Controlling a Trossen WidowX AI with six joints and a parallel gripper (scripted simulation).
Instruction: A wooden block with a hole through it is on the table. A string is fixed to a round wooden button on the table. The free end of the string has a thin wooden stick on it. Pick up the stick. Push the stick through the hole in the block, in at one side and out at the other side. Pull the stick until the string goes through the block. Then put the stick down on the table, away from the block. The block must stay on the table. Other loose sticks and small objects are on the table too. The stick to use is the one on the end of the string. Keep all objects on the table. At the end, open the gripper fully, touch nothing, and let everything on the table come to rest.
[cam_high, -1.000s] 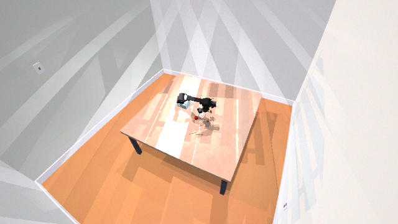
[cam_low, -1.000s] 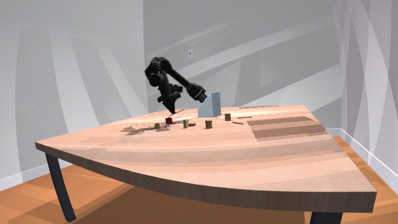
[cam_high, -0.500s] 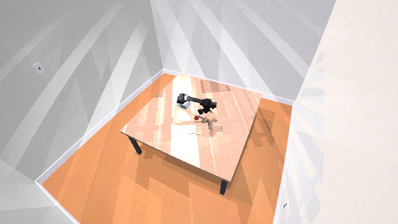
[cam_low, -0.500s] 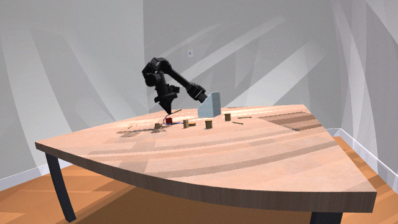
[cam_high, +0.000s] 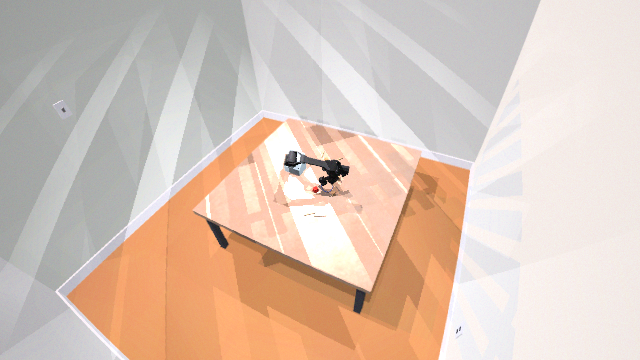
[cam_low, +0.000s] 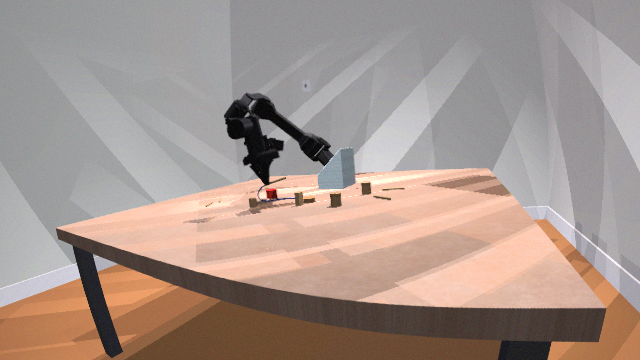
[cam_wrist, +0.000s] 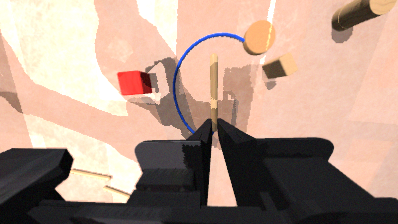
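Right now my gripper tip is 3 cm short of the small wooden piece, 4 cm to the left of it and 5 cm above it. The rest, counted from my gripper tip: thin wooden stick (1 cm behind, 1 cm to the left); then round wooden button (3 cm behind, 12 cm to the left, 5 cm below); then red block (11 cm behind, 5 cm to the right, 5 cm below).
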